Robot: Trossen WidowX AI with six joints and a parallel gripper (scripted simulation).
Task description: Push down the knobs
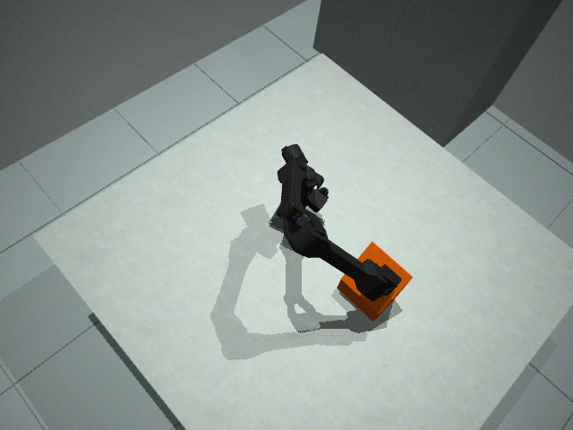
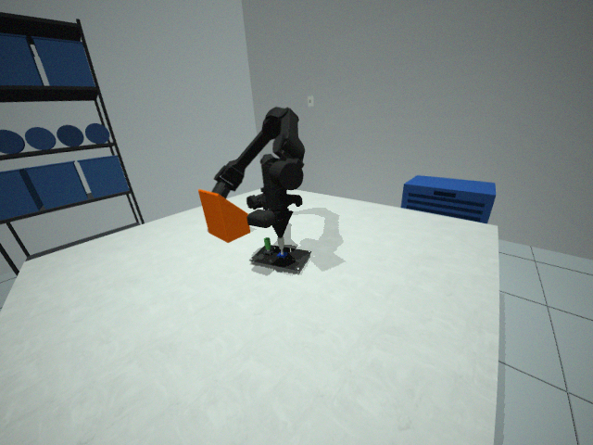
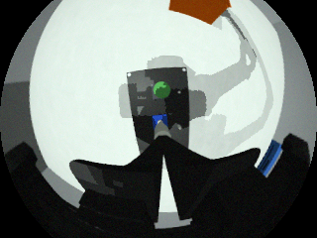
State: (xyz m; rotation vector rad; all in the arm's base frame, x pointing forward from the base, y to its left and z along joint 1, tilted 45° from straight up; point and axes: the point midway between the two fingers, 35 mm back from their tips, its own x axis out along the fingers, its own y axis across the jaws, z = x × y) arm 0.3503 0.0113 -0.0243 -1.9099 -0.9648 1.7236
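The white knob lies 20 mm below my gripper tip. From my gripper tip the other things lie so: green knob (50 mm behind, 30 mm below, 10 mm to the right).
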